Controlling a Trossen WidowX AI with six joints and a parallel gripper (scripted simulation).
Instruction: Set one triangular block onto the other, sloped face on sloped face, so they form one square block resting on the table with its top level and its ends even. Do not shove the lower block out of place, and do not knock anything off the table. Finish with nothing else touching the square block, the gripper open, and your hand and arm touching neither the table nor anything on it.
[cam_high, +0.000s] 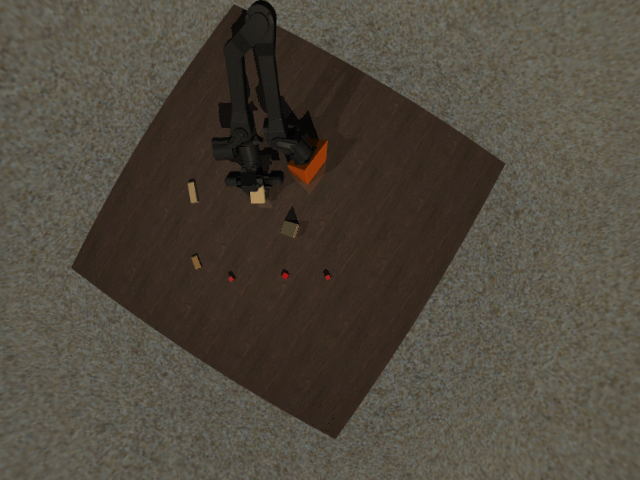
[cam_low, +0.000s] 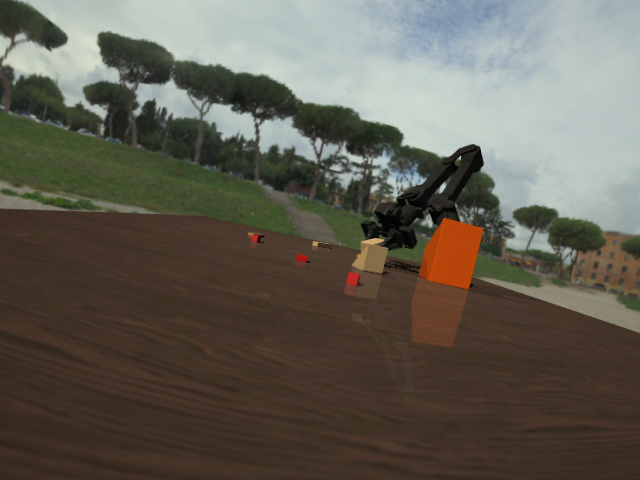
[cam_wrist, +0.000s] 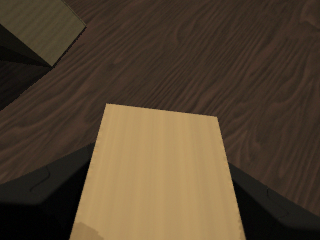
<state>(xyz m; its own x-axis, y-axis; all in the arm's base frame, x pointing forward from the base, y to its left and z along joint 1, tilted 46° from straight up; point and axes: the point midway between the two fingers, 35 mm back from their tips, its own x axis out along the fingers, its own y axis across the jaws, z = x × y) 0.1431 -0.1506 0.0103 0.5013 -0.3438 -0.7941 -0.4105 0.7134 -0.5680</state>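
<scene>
Right now the tan triangular block is 50 mm ahead of my gripper tip, 150 mm to the left of it and 20 mm below it.
</scene>
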